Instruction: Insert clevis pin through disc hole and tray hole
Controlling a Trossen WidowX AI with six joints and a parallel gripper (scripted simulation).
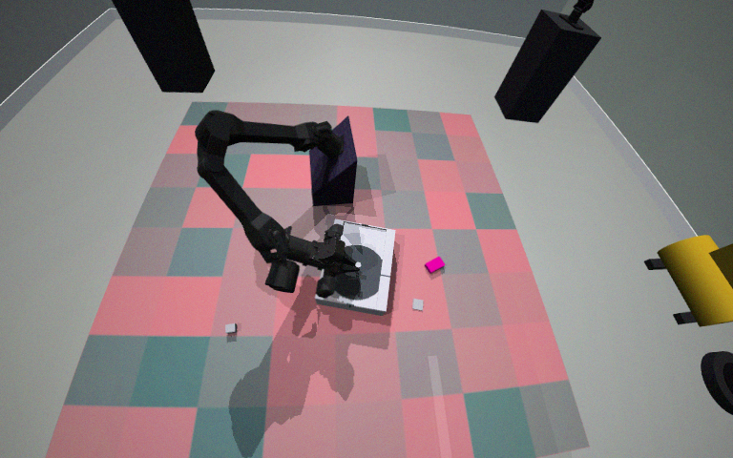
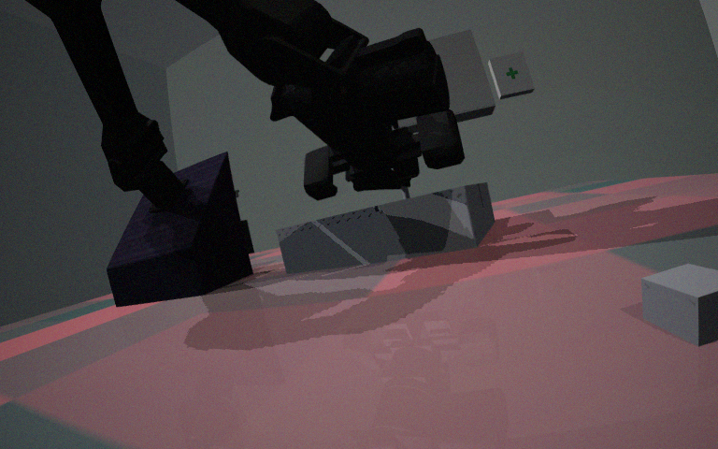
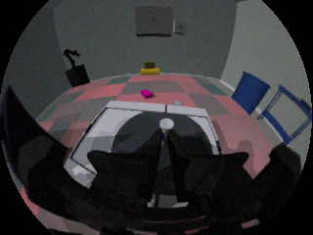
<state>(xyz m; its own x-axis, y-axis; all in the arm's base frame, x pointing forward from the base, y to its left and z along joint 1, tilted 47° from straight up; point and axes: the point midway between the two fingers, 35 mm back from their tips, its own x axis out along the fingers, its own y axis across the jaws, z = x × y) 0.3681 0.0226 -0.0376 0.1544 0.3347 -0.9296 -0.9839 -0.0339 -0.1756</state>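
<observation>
Now: the steel clevis pin 10 mm below my gripper tip. From my gripper tip the other things lie so: dark aluminium disc (20 mm below, 10 mm to the right); grey cube (330 mm to the right, 150 mm ahead, 70 mm below); steel tray (40 mm below, 30 mm behind).
</observation>
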